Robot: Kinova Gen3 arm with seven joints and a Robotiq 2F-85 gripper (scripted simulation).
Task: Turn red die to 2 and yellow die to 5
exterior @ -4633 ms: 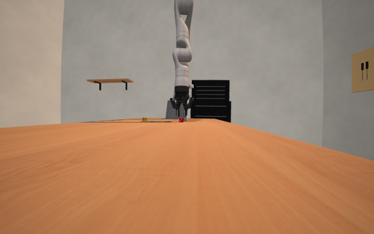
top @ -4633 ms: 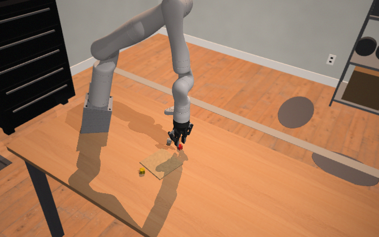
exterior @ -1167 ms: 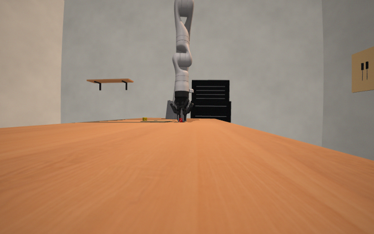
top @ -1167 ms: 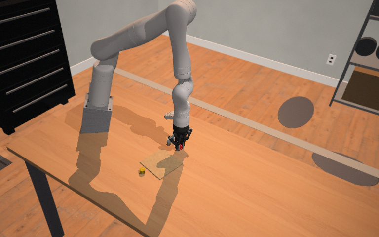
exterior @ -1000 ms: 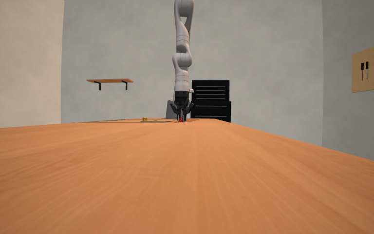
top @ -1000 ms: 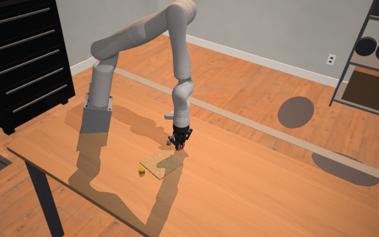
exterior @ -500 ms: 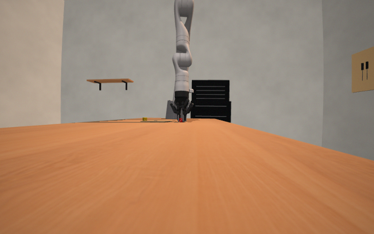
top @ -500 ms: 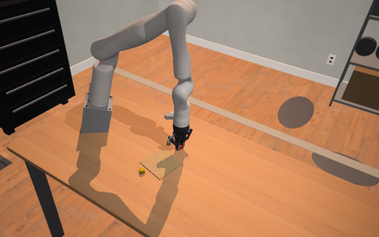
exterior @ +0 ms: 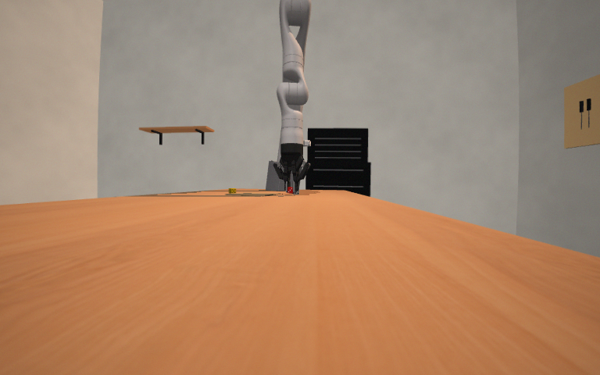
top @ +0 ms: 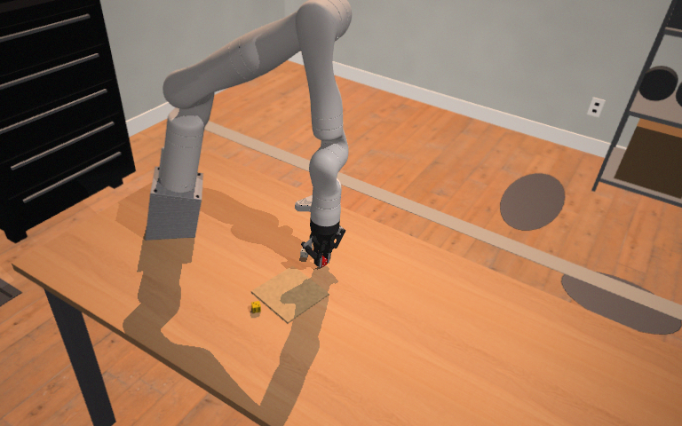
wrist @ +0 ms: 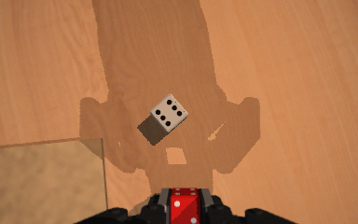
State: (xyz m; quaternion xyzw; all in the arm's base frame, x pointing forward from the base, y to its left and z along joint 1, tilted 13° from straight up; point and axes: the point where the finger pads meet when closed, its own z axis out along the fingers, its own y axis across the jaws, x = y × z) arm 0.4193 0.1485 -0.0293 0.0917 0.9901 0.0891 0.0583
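The tan mat lies 130 mm to the right of my hand, 30 mm below it and 10 mm ahead of it. Also, from my hand: white die (60 mm behind, 20 mm below); then yellow die (230 mm to the right, 20 mm below, 10 mm behind); then red die (10 mm below).
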